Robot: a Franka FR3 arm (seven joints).
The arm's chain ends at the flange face. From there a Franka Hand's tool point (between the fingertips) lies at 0.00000 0.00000 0.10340 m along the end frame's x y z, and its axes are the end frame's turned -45 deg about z.
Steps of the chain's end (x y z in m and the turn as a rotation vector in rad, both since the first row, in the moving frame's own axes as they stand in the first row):
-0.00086 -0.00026 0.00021 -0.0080 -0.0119 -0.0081
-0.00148 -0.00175 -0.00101 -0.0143 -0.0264 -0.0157
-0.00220 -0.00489 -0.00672 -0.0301 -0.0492 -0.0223
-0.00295 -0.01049 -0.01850 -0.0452 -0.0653 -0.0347
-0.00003 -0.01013 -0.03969 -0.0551 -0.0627 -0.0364
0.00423 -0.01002 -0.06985 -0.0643 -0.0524 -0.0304
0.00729 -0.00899 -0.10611 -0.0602 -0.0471 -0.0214
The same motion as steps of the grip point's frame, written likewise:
-0.00188 -0.00107 0.00020 0.0028 -0.0141 -0.0081
-0.00279 -0.00315 -0.00106 0.0086 -0.0288 -0.0157
-0.00391 -0.00634 -0.00689 0.0135 -0.0561 -0.0223
-0.00276 -0.01083 -0.01883 0.0142 -0.0781 -0.0347
-0.00147 -0.00758 -0.04005 0.0054 -0.0833 -0.0364
0.00157 -0.00310 -0.07021 -0.0084 -0.0825 -0.0304
0.00368 -0.00016 -0.10641 -0.0093 -0.0759 -0.0214

